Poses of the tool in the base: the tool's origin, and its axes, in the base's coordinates. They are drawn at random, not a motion.
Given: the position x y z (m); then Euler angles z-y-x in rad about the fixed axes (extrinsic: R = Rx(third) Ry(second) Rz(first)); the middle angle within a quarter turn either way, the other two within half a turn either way.
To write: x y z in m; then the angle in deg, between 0 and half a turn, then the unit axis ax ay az. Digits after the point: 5 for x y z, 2 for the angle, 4 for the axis.
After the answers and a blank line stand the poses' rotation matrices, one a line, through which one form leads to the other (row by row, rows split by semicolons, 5 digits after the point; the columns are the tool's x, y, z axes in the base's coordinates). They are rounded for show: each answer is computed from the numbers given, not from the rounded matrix.
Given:
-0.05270, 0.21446, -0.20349, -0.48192, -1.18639, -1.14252
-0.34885, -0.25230, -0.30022, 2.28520, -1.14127, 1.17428
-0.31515, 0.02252, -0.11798, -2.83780, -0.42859, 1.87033
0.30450, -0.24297, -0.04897, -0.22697, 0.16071, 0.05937
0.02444, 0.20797, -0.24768, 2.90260, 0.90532, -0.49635
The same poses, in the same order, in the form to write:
-0.05270, 0.21446, -0.20349, 82.91, -0.4881, -0.8514, 0.1919
-0.34885, -0.25230, -0.30022, 111.45, -0.2608, -0.7392, 0.6209
-0.31515, 0.02252, -0.11798, 170.66, -0.2446, -0.7607, 0.6013
0.30450, -0.24297, -0.04897, 16.06, 0.1454, 0.5946, -0.7907
0.02444, 0.20797, -0.24768, 155.69, 0.4037, 0.2761, 0.8723

0.33230 0.17381 -0.92702; 0.55476 0.75885 0.34114; 0.76277 -0.62764 0.15574
-0.27284 -0.31461 -0.90916; 0.84121 0.38054 -0.38413; 0.46682 -0.86960 0.16083
-0.86790 0.27208 -0.41559; 0.46717 0.16278 -0.86905; -0.16881 -0.94841 -0.26839
0.96180 0.22213 0.16002; -0.21538 0.97477 -0.05857; -0.16899 0.02187 0.98537
-0.59988 -0.14616 0.78662; 0.57212 -0.76566 0.29403; 0.55931 0.62643 0.54293

